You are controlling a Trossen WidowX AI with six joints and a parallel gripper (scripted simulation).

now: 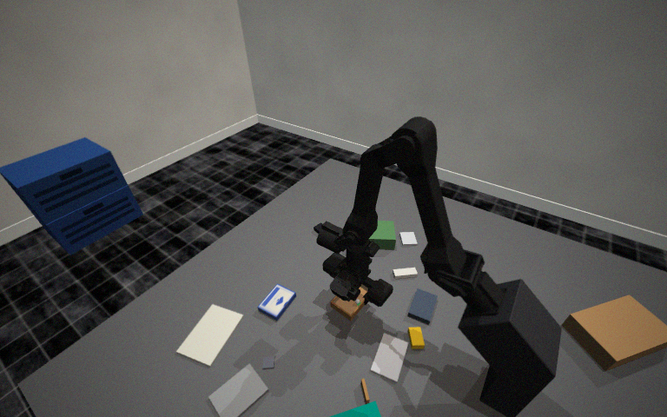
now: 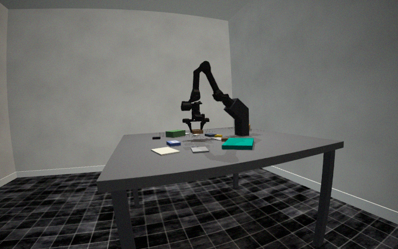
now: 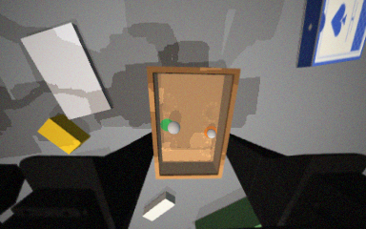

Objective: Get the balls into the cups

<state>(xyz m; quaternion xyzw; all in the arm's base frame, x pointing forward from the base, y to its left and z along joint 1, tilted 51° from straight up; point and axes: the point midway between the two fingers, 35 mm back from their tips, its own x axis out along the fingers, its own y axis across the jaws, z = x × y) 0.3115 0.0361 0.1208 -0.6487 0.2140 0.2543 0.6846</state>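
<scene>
Now: hand 10 mm to the right of the wooden puzzle and 30 mm above it. Also, from my hand: slate-blue block (140 mm behind, 130 mm to the right, 80 mm below); then yellow block (180 mm behind, 30 mm to the right, 80 mm below); then white sheet (150 mm behind, 50 mm to the left, 90 mm below).
</scene>
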